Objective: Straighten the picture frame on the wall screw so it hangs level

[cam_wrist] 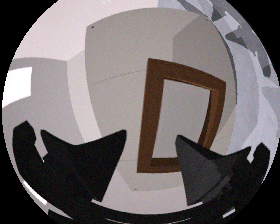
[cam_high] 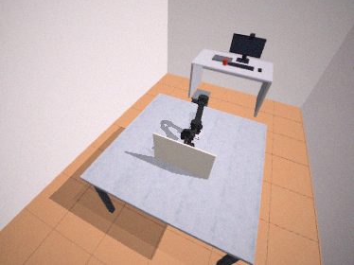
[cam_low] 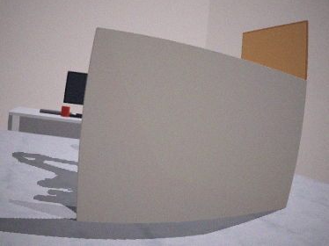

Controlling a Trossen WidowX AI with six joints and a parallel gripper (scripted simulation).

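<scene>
Now: the brown wooden picture frame 5 cm below my gripper tip, 4 cm ahead of it and 2 cm to the left of it. Also, from my gripper tip: wall panel 6 cm below, 5 cm ahead, 1 cm to the left.
</scene>
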